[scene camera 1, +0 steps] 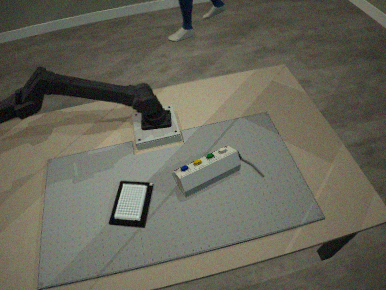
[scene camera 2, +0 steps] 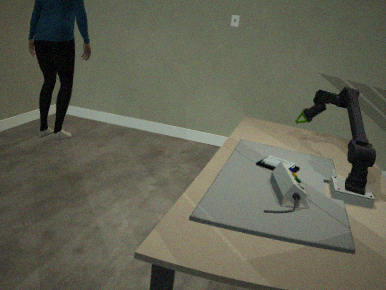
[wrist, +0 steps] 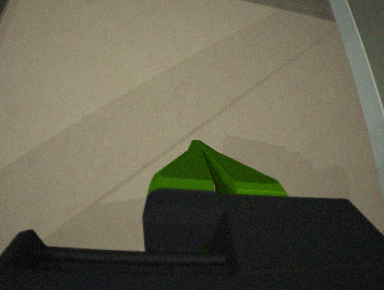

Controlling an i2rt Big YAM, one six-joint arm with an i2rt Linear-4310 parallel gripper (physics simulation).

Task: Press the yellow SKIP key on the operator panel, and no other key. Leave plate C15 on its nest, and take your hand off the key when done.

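Where they show: gripper, fingertip midpoint: [scene camera 2: 295, 122] [wrist: 194, 147]; arm's base, link origin: [scene camera 1: 156, 121] [scene camera 2: 354, 187].
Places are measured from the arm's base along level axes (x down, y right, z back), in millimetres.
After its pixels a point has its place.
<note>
The operator panel [scene camera 1: 212, 171] @[x -30, y -191, z -290 mm] [scene camera 2: 286, 183] @[x -35, y -246, z -263 mm] is a pale wedge-shaped box on the grey board, with a row of blue, yellow, green and white keys. The yellow key [scene camera 1: 197, 162] @[x -42, y -145, z -255 mm] [scene camera 2: 295, 175] @[x -40, y -155, z -246 mm] sits between the blue key [scene camera 1: 184, 168] @[x -42, y -99, z -274 mm] and the green key [scene camera 1: 210, 156] @[x -45, y -191, z -238 mm]. The white plate [scene camera 1: 131, 202] @[x 11, y 90, z -353 mm] [scene camera 2: 276, 160] @[x 3, y 101, z -364 mm] lies flat on its black nest [scene camera 1: 114, 223] @[x 18, y 146, z -420 mm]. My gripper [scene camera 2: 298, 121] @[x -59, y 723, z -382 mm] [wrist: 194, 147] @[x -59, y 723, z -382 mm] has green fingers, shut with nothing between them. It hangs high above the table's far side, beyond the plate and away from the panel. In scene camera 1 it is out of frame.
A grey cable [scene camera 1: 254, 167] @[x 23, y -347, z -259 mm] [scene camera 2: 279, 211] @[x 23, y -351, z -252 mm] runs from the panel's end onto the perforated board [scene camera 1: 280, 200] @[x 28, y -406, z -397 mm] [scene camera 2: 225, 210] @[x 30, y -433, z -406 mm]. The arm's base [scene camera 1: 159, 138] @[x -1, y -11, z -95 mm] [scene camera 2: 352, 195] @[x 4, y -83, z -8 mm] stands at the board's edge on the wooden table [scene camera 1: 300, 120] @[x 42, y -597, z -41 mm]. A person [scene camera 2: 57, 60] stands away from the table.
</note>
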